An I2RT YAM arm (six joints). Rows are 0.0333 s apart.
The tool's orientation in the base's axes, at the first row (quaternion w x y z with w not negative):
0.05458 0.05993 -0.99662 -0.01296
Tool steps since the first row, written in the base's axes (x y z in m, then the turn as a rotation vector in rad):
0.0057 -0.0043 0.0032 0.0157 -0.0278 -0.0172
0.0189 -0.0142 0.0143 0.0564 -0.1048 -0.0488
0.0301 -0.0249 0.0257 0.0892 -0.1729 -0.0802
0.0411 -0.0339 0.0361 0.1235 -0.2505 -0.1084
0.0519 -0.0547 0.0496 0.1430 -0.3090 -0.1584
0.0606 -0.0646 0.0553 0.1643 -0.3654 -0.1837
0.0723 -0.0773 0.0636 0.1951 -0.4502 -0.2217
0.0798 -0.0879 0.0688 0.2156 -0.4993 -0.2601
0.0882 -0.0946 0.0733 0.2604 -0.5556 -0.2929
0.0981 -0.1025 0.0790 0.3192 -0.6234 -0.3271
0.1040 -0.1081 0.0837 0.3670 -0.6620 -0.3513
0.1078 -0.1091 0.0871 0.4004 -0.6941 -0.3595
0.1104 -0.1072 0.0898 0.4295 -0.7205 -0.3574
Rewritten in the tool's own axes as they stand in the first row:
-0.0048 -0.0048 -0.0039 -0.0140 -0.0300 0.0148
-0.0154 -0.0159 -0.0166 -0.0482 -0.1122 0.0402
-0.0239 -0.0274 -0.0293 -0.0757 -0.1847 0.0665
-0.0326 -0.0373 -0.0411 -0.1032 -0.2667 0.0893
-0.0393 -0.0588 -0.0561 -0.1208 -0.3287 0.1357
-0.0461 -0.0695 -0.0629 -0.1377 -0.3880 0.1574
-0.0552 -0.0832 -0.0727 -0.1619 -0.4770 0.1901
-0.0607 -0.0944 -0.0789 -0.1803 -0.5294 0.2250
-0.0677 -0.1019 -0.0844 -0.2212 -0.5916 0.2516
-0.0759 -0.1108 -0.0913 -0.2747 -0.6670 0.2778
-0.0806 -0.1169 -0.0967 -0.3198 -0.7117 0.2958
-0.0839 -0.1182 -0.1006 -0.3498 -0.7478 0.2997
-0.0864 -0.1165 -0.1035 -0.3751 -0.7774 0.2939

